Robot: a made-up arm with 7 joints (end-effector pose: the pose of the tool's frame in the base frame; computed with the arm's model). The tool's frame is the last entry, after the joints.
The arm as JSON. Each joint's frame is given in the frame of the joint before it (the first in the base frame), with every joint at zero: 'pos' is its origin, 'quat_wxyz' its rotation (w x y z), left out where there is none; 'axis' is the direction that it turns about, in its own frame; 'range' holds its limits. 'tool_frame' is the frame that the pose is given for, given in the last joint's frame.
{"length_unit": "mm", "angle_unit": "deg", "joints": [
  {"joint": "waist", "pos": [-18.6, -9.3, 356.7], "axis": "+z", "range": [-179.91, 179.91]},
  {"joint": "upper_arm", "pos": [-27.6, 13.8, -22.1], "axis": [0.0, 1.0, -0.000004], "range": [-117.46, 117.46]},
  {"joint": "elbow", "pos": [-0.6, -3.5, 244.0], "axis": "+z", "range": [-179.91, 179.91]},
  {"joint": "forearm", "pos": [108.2, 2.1, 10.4], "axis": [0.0, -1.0, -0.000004], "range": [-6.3, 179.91]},
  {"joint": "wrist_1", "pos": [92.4, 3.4, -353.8], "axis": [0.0, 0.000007, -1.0], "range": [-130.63, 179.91]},
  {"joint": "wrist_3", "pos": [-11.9, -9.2, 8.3], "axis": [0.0, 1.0, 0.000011], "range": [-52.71, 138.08]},
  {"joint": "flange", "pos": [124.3, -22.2, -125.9], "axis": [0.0, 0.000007, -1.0], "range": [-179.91, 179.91]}
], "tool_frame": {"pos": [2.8, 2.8, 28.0], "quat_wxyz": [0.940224, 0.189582, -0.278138, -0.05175]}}
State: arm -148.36 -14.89 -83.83 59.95 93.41 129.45 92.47
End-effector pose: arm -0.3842 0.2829 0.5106 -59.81 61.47 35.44
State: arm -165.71 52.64 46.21 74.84 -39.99 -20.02 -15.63
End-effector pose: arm -0.3481 -0.5633 0.2969 -59.84 -85.77 -56.11
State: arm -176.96 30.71 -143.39 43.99 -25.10 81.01 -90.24
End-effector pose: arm 0.3826 0.2288 0.4761 5.69 38.38 109.31
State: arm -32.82 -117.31 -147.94 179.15 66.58 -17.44 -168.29
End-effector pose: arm -0.4417 0.4068 -0.0292 -62.84 31.29 -125.25
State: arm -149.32 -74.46 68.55 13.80 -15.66 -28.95 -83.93
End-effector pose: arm 0.1421 -0.3951 0.4560 -31.51 36.39 38.94
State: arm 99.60 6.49 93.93 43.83 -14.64 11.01 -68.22
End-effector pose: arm -0.5737 -0.1667 0.3869 -37.86 -25.68 -77.45
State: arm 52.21 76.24 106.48 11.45 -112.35 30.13 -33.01
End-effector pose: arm -0.4060 -0.0440 0.4248 -53.49 -8.77 -61.63
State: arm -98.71 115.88 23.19 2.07 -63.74 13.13 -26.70
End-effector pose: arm 0.2146 0.2745 0.2194 140.91 -36.43 -11.04
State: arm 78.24 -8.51 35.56 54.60 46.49 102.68 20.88
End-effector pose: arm -0.2967 0.3533 0.3592 14.17 42.28 58.53
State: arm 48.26 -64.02 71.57 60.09 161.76 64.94 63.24
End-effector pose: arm -0.5124 0.3421 0.5126 39.05 68.98 -22.79
